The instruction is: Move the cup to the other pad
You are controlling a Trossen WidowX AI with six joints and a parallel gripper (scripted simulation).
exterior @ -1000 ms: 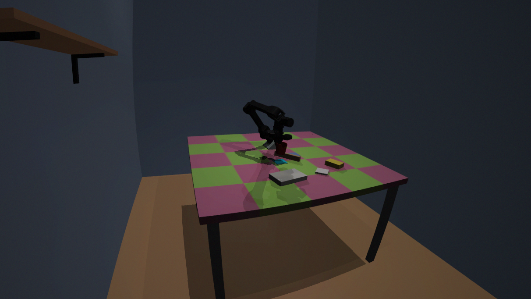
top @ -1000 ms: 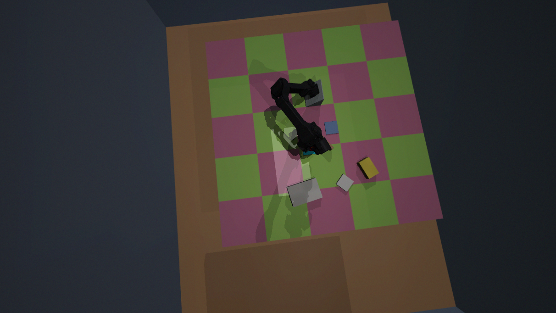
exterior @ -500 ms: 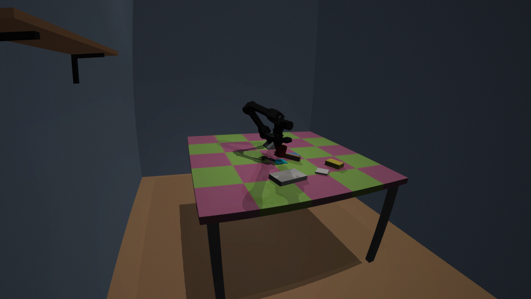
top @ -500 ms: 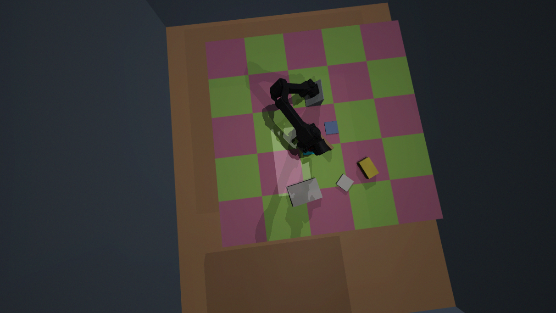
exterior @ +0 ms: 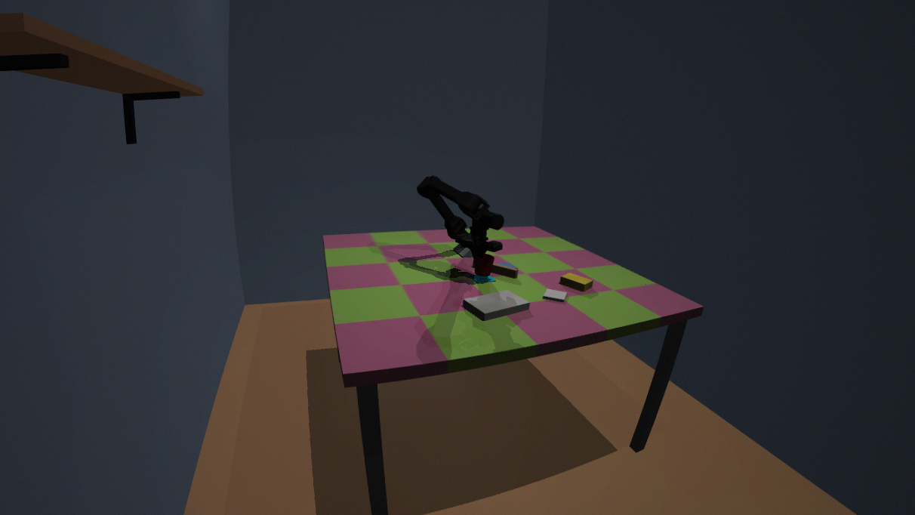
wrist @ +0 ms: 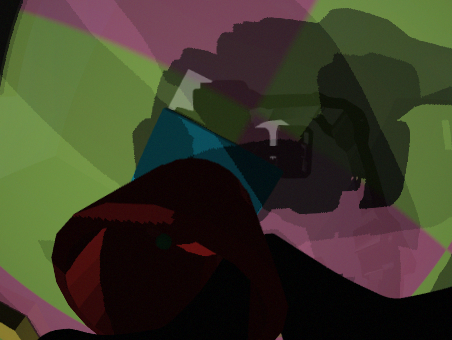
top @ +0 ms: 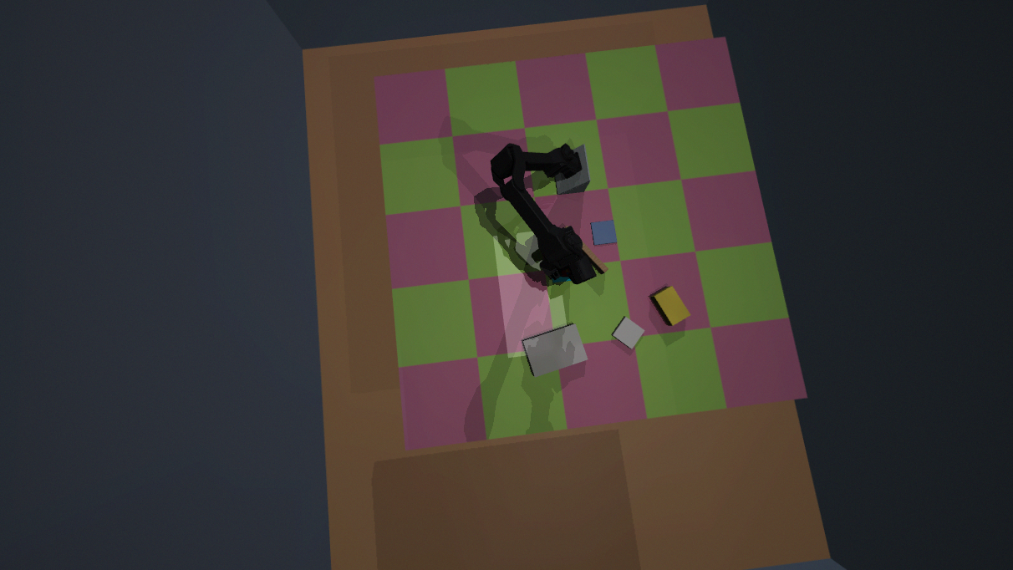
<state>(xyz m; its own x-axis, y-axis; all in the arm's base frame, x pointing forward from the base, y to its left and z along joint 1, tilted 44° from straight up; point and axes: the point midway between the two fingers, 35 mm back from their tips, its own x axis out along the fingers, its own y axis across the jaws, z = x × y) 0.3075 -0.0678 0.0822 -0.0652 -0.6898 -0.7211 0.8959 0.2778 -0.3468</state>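
Now: gripper tip 30 mm to the right of the green marble, 30 mm short of it and 20 mm above it. From my gripper tip the other things lie so: teal pad 60 mm below, 30 mm ahead, 10 mm to the left; then red cup 30 mm ahead, 10 mm to the left; then wooden bar 100 mm to the left, 50 mm below, 20 mm behind.
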